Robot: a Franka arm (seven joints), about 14 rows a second.
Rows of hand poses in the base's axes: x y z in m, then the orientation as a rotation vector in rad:
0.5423, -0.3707, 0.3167, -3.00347, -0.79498, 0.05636
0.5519, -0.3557, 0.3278, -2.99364, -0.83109, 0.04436
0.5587, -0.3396, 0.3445, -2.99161, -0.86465, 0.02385
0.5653, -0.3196, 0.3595, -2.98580, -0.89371, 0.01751
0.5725, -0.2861, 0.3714, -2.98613, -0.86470, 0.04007
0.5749, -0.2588, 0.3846, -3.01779, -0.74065, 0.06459
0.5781, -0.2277, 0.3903, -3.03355, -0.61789, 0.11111
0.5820, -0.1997, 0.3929, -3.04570, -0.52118, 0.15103
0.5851, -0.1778, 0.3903, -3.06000, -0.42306, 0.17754
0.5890, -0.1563, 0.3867, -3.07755, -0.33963, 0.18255
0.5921, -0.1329, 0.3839, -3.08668, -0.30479, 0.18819
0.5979, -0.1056, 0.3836, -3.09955, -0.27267, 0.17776
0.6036, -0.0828, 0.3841, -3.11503, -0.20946, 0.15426
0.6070, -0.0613, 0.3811, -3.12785, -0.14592, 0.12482
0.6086, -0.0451, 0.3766, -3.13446, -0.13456, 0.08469
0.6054, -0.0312, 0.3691, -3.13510, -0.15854, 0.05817
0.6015, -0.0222, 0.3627, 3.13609, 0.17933, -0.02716
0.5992, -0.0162, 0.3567, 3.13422, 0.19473, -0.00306
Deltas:
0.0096, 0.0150, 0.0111, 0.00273, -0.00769, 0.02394
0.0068, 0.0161, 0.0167, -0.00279, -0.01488, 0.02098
0.0066, 0.0200, 0.0150, -0.00114, -0.00485, 0.01891
0.0072, 0.0335, 0.0119, 0.00302, 0.01631, -0.01780
0.0024, 0.0273, 0.0132, -0.00476, 0.01648, -0.08209
0.0032, 0.0311, 0.0057, 0.00081, 0.03268, -0.07908
0.0039, 0.0280, 0.0026, -0.00353, 0.02717, -0.06235
0.0031, 0.0219, -0.0026, -0.00673, 0.01784, -0.06353
0.0039, 0.0215, -0.0036, -0.01101, 0.00282, -0.05424
0.0031, 0.0234, -0.0028, -0.00750, 0.00308, -0.02248
0.0058, 0.0273, -0.0003, -0.00977, -0.00769, -0.02084
0.0057, 0.0228, 0.0005, -0.01027, -0.01582, -0.04075
0.0034, 0.0215, -0.0030, -0.00861, -0.01933, -0.04072
0.0016, 0.0162, -0.0045, -0.00384, -0.02589, -0.00733
-0.0032, 0.0139, -0.0075, -0.00002, -0.01696, 0.01524
-0.0039, 0.0090, -0.0064, -0.00096, -0.01985, 0.01321
-0.0023, 0.0060, -0.0060, -0.00010, -0.01537, 0.00987

